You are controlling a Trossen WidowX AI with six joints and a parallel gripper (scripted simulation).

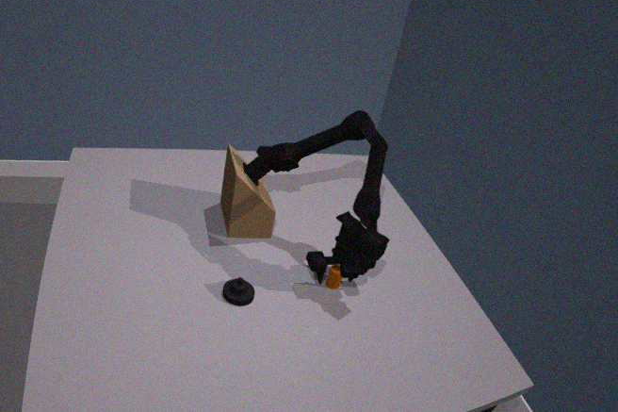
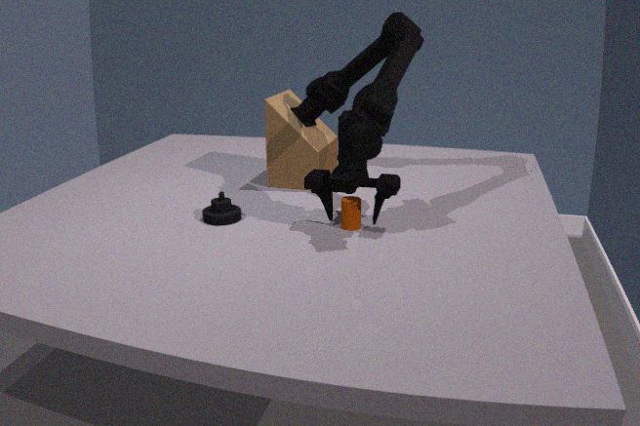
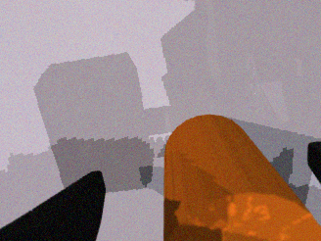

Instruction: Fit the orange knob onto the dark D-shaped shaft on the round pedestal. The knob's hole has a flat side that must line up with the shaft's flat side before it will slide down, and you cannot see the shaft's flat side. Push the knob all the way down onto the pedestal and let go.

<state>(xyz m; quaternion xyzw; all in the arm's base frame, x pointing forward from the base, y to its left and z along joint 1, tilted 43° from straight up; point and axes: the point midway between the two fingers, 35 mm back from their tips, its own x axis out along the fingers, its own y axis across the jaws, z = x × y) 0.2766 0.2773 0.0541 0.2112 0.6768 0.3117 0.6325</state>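
My gripper tip is 60 mm short of the dark round pedestal, 270 mm to the left of it and 20 mm below it. Round my gripper tip: orange knob (20 mm above).
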